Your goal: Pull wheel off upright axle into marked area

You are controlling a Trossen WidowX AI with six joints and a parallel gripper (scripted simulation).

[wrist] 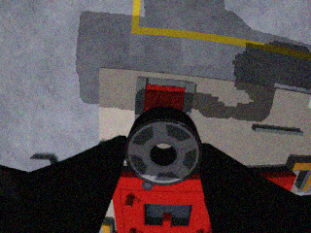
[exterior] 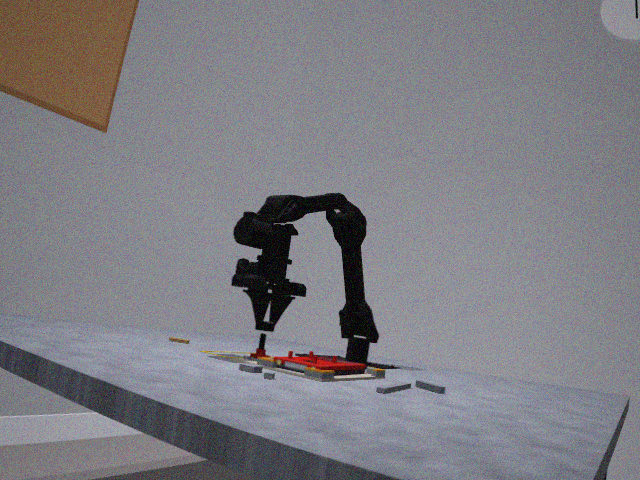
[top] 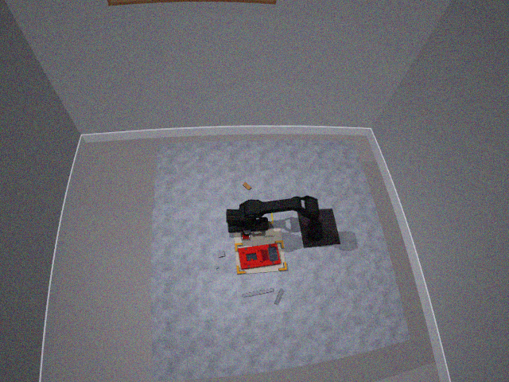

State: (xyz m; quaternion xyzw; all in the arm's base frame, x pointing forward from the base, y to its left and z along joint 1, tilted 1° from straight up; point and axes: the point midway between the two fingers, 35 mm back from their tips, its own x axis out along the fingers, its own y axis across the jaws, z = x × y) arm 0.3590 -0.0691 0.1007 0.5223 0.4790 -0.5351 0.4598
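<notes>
Right now my gripper tip is 4 cm above the upright axle. The rest, counted from my gripper tip: dark wheel: right at my gripper tip; then tan brick: 29 cm to the right, 7 cm below, 7 cm behind.
</notes>
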